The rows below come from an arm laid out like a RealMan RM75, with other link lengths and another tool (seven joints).
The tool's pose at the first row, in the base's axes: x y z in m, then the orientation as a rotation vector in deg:
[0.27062 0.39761 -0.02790 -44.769 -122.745 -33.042]
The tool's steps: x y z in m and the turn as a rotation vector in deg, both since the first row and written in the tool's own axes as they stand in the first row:
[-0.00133 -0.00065 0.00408 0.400 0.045 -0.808]
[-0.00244 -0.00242 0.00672 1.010 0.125 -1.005]
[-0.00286 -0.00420 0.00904 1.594 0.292 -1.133]
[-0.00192 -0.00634 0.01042 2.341 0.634 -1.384]
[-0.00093 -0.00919 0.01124 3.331 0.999 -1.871]
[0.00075 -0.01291 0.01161 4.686 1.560 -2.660]
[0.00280 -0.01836 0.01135 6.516 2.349 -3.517]
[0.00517 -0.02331 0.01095 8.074 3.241 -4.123]
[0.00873 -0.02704 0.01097 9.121 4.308 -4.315]
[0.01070 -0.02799 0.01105 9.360 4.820 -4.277]
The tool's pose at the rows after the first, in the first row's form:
[0.26879 0.39921 -0.03149 -43.697 -123.162 -33.029]
[0.26680 0.39920 -0.03421 -43.126 -123.265 -32.474]
[0.26461 0.39923 -0.03619 -42.601 -123.248 -31.937]
[0.26195 0.39888 -0.03660 -41.785 -123.147 -31.332]
[0.25905 0.39770 -0.03672 -40.584 -123.162 -30.585]
[0.25543 0.39586 -0.03617 -38.790 -123.168 -29.643]
[0.25075 0.39254 -0.03519 -36.575 -123.018 -28.275]
[0.24631 0.38959 -0.03380 -34.733 -122.603 -27.115]
[0.24189 0.38817 -0.03156 -33.531 -121.784 -26.364]
[0.24018 0.38822 -0.03020 -33.233 -121.312 -26.229]

